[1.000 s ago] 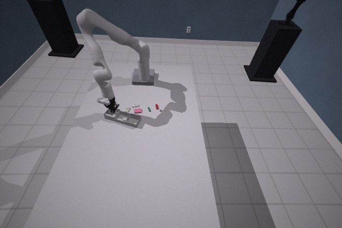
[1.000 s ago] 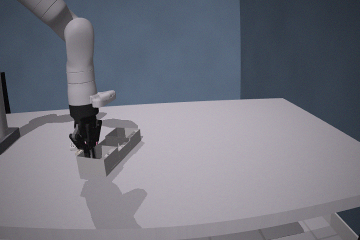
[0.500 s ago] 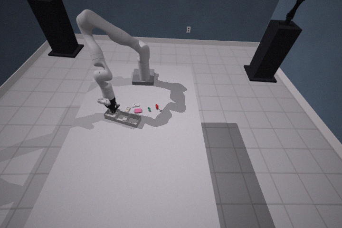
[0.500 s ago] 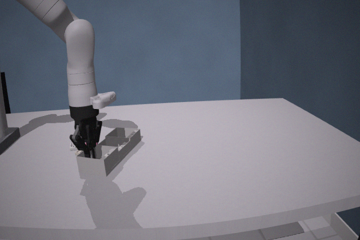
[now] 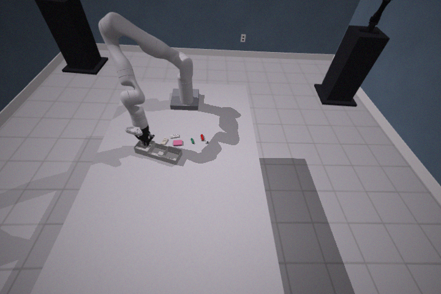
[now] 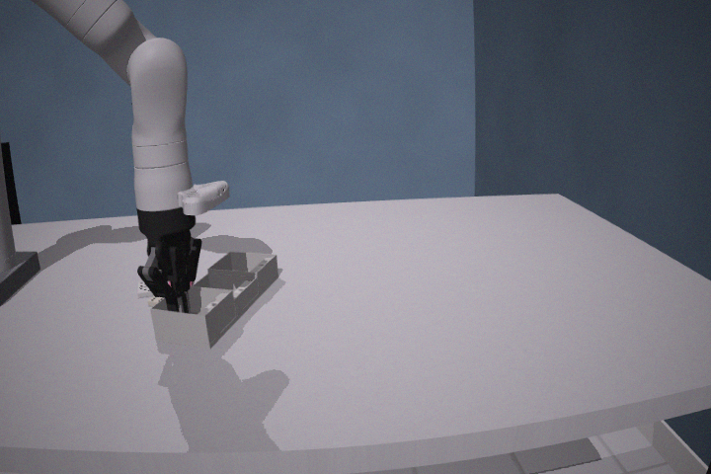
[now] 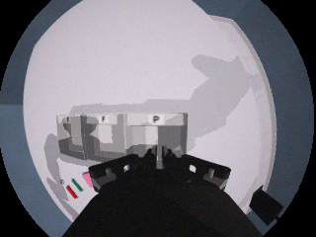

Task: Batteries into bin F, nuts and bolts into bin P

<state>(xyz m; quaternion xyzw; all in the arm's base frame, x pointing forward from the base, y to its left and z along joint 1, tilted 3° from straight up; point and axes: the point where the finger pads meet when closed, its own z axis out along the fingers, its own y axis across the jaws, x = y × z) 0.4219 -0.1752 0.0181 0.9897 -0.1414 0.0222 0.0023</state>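
My hand is 40 mm short of the grey three-part bin, 80 mm to the right of it and 10 mm above it. From my hand the other things lie so: pink block (40 mm behind, 170 mm to the left, 30 mm below); green battery (70 mm behind, 260 mm to the left, 30 mm below); cream domino-like tile (50 mm behind, 90 mm to the left, 30 mm below).
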